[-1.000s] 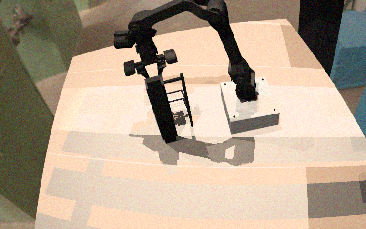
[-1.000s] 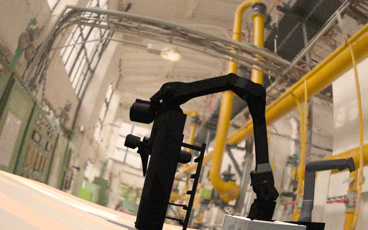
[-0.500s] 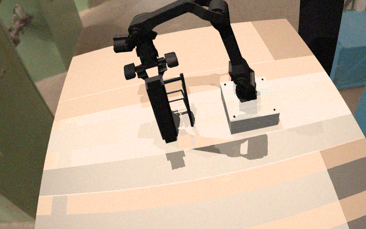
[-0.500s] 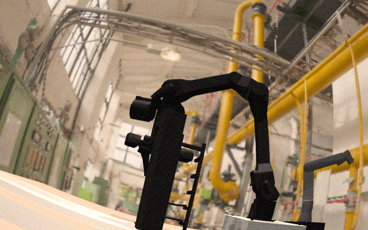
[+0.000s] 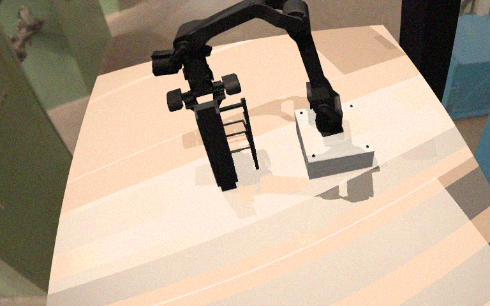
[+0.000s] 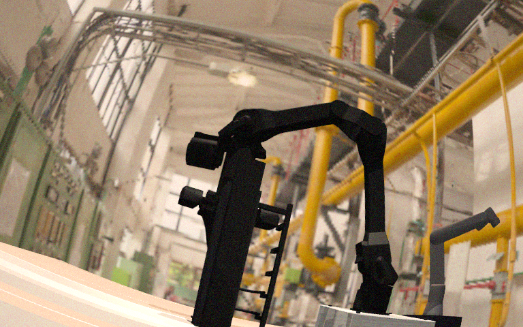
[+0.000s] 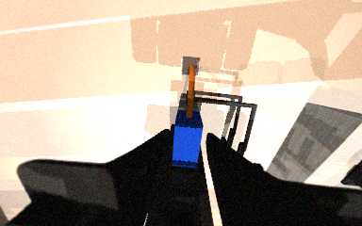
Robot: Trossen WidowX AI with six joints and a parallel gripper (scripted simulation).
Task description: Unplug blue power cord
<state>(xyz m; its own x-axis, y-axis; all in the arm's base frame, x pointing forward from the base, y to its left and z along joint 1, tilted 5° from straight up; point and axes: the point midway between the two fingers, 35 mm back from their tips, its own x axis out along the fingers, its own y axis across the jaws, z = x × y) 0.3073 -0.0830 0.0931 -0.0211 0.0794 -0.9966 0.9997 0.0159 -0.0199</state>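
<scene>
The blue plug is 30 mm to the left of my gripper tip and 10 mm below it.
</scene>
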